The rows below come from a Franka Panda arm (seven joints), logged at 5 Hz.
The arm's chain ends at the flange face. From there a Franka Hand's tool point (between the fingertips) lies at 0.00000 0.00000 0.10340 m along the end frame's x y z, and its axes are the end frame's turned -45 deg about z.
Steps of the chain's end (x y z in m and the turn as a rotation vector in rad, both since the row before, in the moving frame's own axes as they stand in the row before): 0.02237 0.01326 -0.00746 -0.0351 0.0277 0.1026; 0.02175 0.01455 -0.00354 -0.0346 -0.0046 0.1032; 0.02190 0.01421 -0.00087 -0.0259 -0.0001 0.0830; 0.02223 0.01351 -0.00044 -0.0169 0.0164 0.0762; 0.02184 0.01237 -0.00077 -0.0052 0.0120 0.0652
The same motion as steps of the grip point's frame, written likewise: 0.00567 0.02975 -0.00756 -0.0444 -0.0052 0.1026; 0.00212 0.02771 -0.00360 -0.0212 -0.0277 0.1032; 0.00346 0.02734 -0.00090 -0.0182 -0.0184 0.0830; 0.00604 0.02770 -0.00047 -0.0235 -0.0004 0.0762; 0.00715 0.02546 -0.00078 -0.0122 0.0048 0.0652
